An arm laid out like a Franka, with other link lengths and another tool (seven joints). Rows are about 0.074 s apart.
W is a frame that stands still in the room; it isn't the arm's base.
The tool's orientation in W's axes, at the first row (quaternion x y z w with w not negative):
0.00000, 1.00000, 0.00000, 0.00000
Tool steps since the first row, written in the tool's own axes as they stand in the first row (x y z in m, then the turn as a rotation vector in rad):
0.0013, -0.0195, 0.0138, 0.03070, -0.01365, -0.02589
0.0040, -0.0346, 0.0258, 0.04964, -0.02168, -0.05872
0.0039, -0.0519, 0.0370, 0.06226, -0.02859, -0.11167
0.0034, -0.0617, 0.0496, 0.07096, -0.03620, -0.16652
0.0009, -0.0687, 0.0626, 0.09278, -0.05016, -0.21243
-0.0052, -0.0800, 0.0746, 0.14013, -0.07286, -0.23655
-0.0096, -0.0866, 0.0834, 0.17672, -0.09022, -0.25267
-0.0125, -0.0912, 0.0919, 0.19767, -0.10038, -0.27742
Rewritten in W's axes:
-0.0013, -0.0195, -0.0138, -0.03070, -0.01365, 0.02589
-0.0040, -0.0346, -0.0258, -0.04964, -0.02168, 0.05872
-0.0039, -0.0519, -0.0370, -0.06226, -0.02859, 0.11167
-0.0034, -0.0617, -0.0496, -0.07096, -0.03620, 0.16652
-0.0009, -0.0687, -0.0626, -0.09278, -0.05016, 0.21243
0.0052, -0.0800, -0.0746, -0.14013, -0.07286, 0.23655
0.0096, -0.0866, -0.0834, -0.17672, -0.09022, 0.25267
0.0125, -0.0912, -0.0919, -0.19767, -0.10038, 0.27742

